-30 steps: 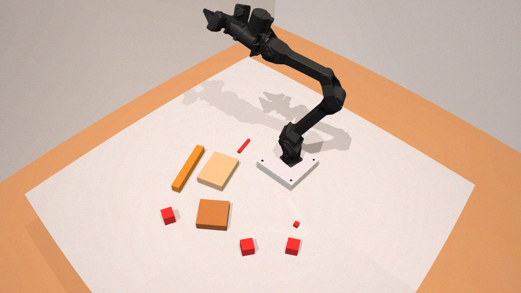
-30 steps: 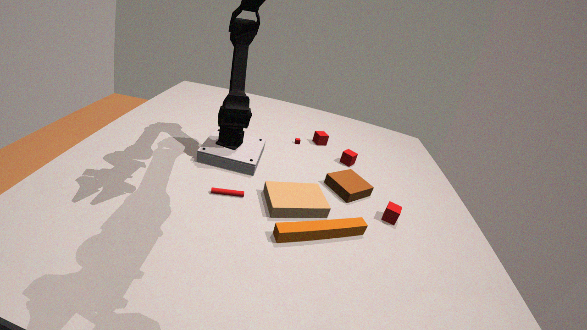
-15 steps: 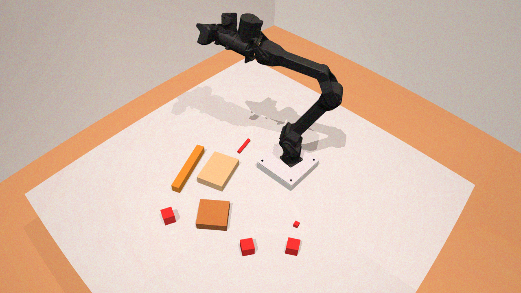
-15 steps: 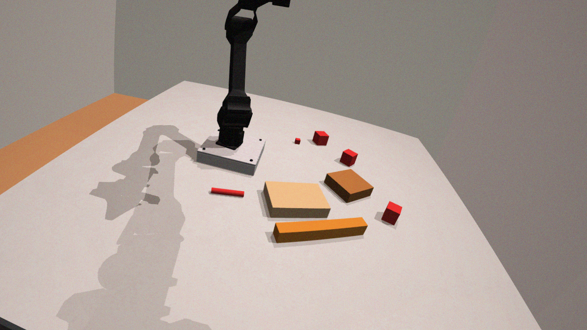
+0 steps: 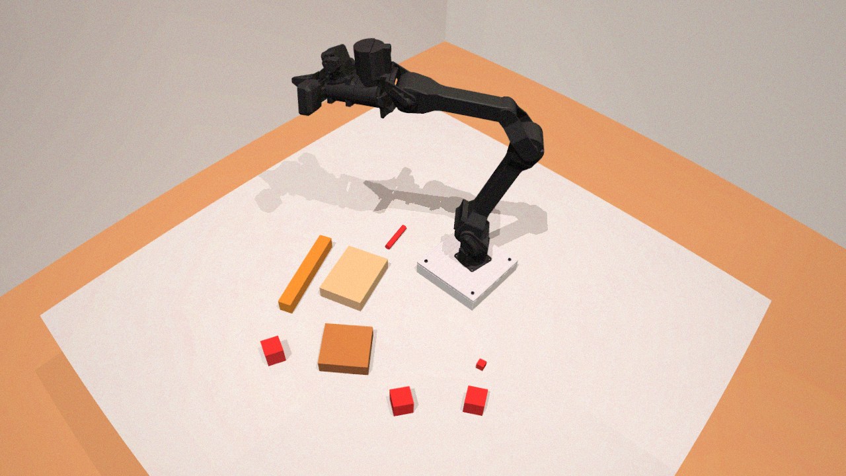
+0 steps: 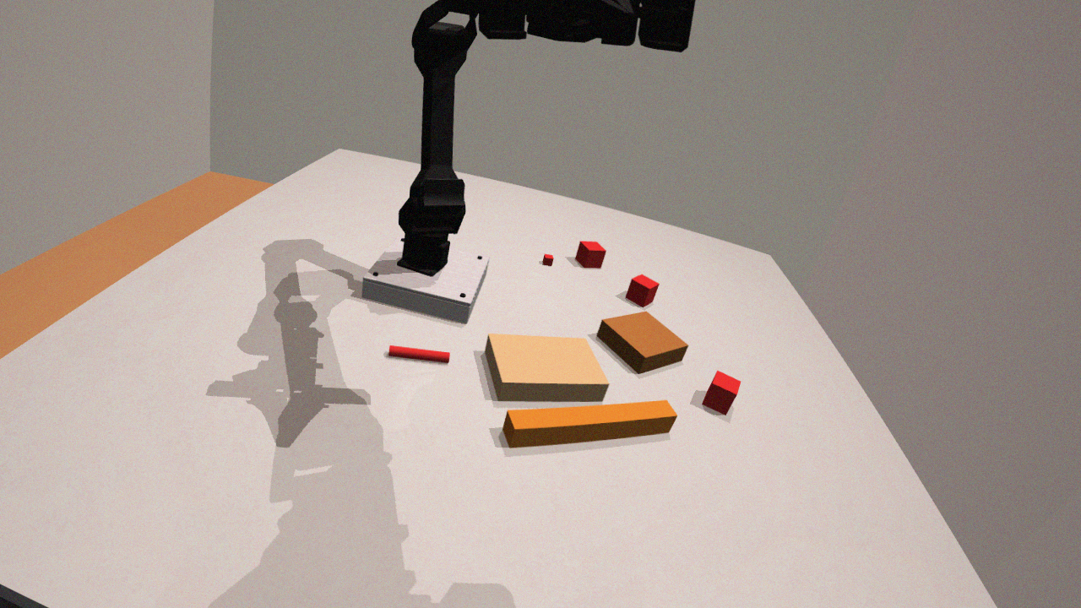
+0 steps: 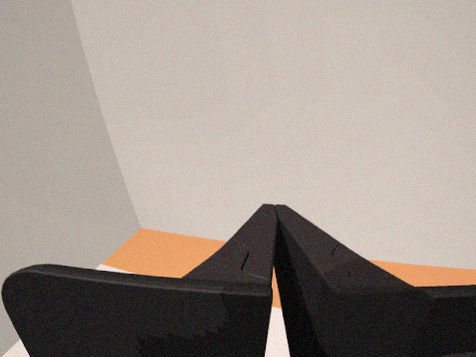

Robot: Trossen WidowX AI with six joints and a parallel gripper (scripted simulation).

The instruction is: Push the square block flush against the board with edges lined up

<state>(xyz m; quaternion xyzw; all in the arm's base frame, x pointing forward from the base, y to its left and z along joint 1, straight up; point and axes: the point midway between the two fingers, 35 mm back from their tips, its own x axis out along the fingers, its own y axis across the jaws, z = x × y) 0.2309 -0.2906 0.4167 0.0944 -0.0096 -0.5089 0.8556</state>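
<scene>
The brown square block lies 120 mm ahead of my gripper tip, 340 mm to the left of it and 440 mm below it. The rest, counted from my gripper tip: red rod 160 mm behind, 140 mm to the left, 440 mm below; tan flat board 190 mm to the left, 440 mm below; long orange bar 80 mm ahead, 110 mm to the left, 440 mm below.
</scene>
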